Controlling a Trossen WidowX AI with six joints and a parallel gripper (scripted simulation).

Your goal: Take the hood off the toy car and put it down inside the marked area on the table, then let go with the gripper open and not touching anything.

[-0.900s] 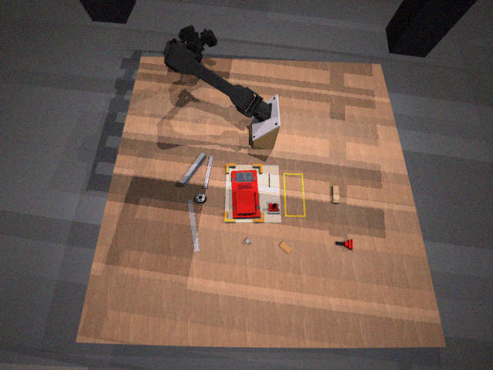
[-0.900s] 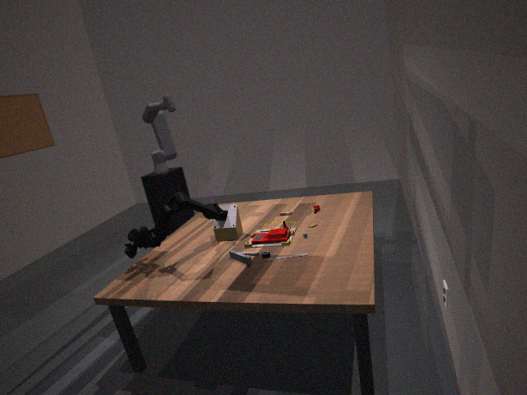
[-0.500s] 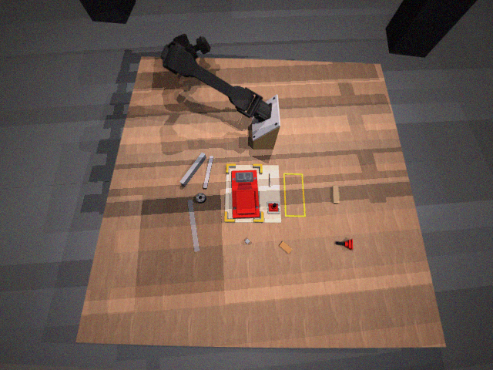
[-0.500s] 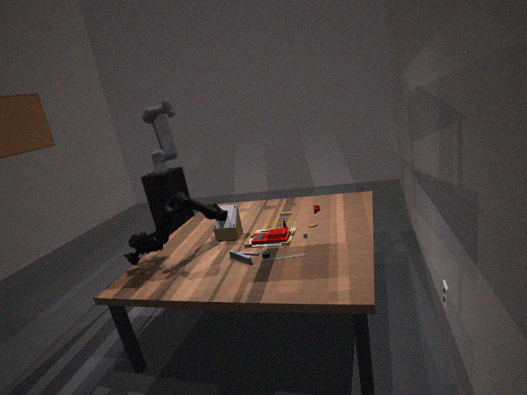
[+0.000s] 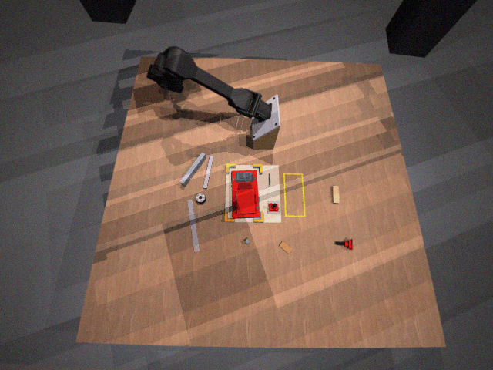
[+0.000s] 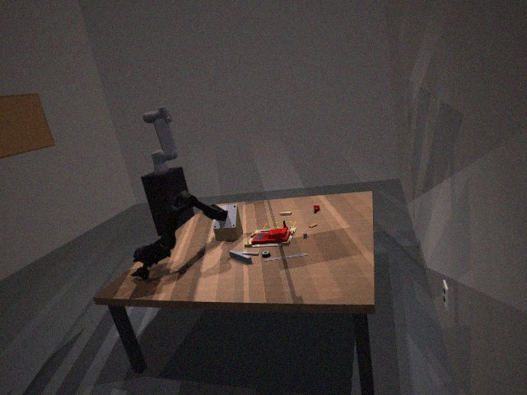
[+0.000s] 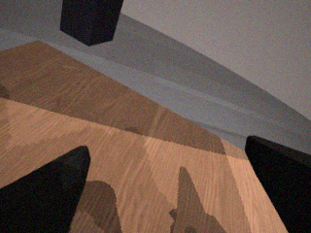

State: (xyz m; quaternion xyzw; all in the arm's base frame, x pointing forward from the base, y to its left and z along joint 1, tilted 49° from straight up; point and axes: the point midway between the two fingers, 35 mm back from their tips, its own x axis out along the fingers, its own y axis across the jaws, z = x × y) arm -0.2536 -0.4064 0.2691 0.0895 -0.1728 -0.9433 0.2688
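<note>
My gripper tip is 65 cm short of the red hood, 44 cm to the right of it and 1 cm above it.
</note>
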